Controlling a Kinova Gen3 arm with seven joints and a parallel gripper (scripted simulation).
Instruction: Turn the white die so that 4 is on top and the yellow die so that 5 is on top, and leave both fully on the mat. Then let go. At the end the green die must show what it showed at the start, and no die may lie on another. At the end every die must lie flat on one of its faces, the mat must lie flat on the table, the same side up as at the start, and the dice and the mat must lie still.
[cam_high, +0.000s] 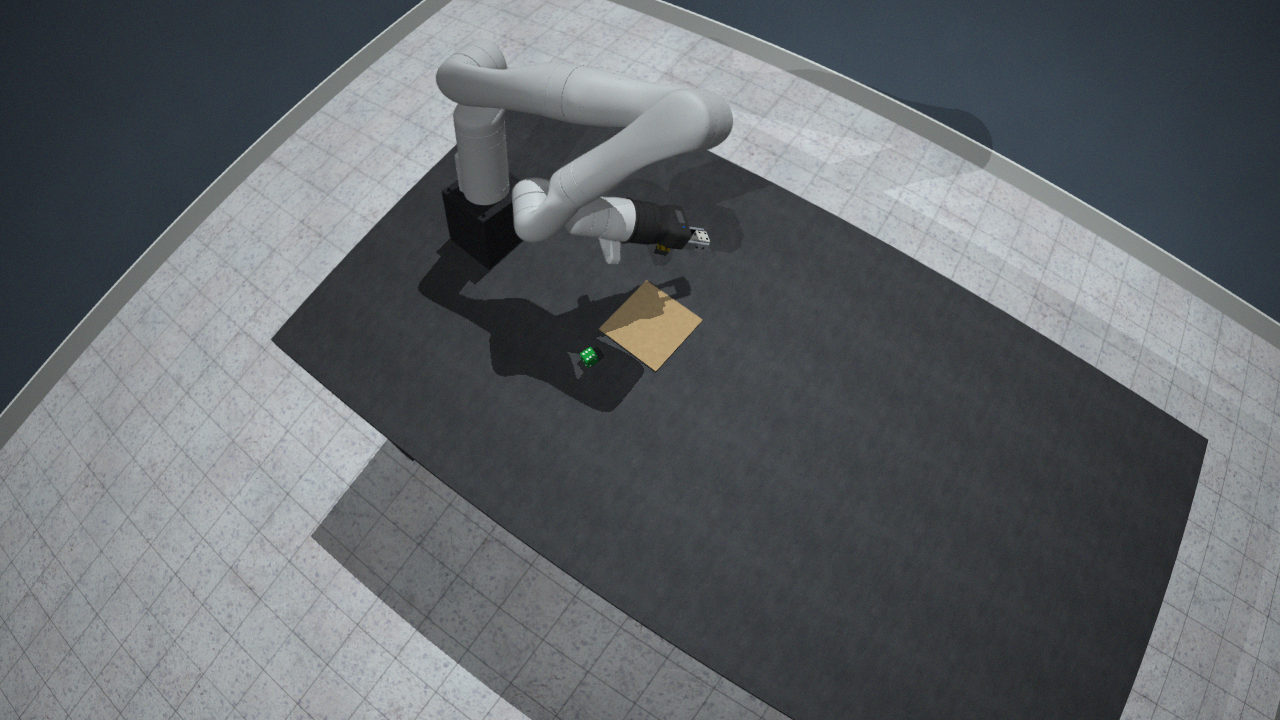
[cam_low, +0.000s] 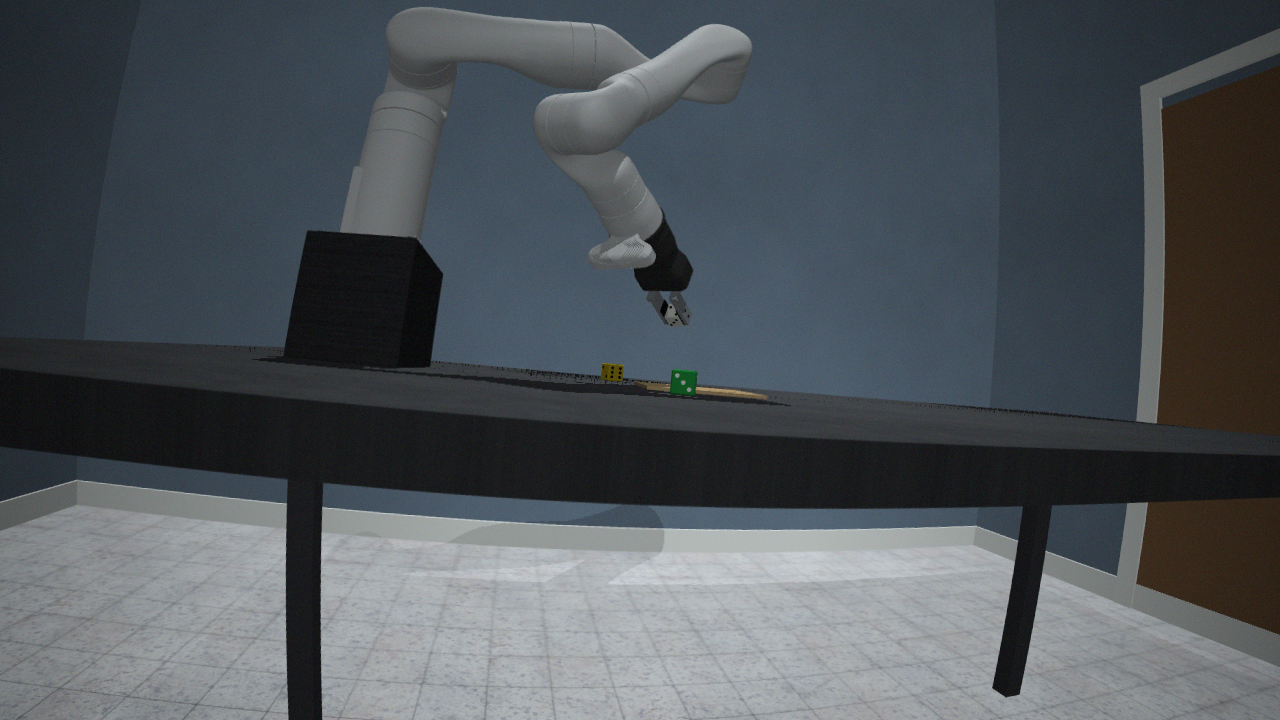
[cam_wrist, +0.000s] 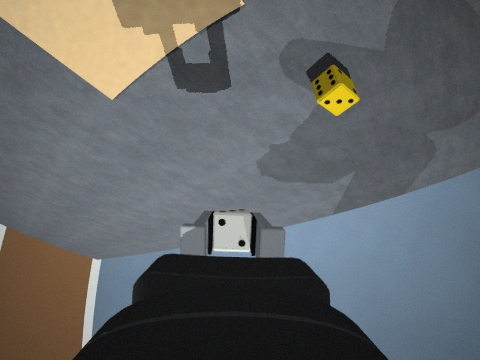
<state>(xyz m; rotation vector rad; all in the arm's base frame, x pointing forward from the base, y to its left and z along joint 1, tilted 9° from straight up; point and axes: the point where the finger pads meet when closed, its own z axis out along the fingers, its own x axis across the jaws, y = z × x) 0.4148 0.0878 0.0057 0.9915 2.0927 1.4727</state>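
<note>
Right now my hand is 10 cm above the yellow die, 8 cm past it and 3 cm to the right of it. The rest, counted from my hand: green die 27 cm to the right, 10 cm below, 8 cm behind; white die 1 cm ahead; tan mat 15 cm to the right, 11 cm below, 2 cm behind.
</note>
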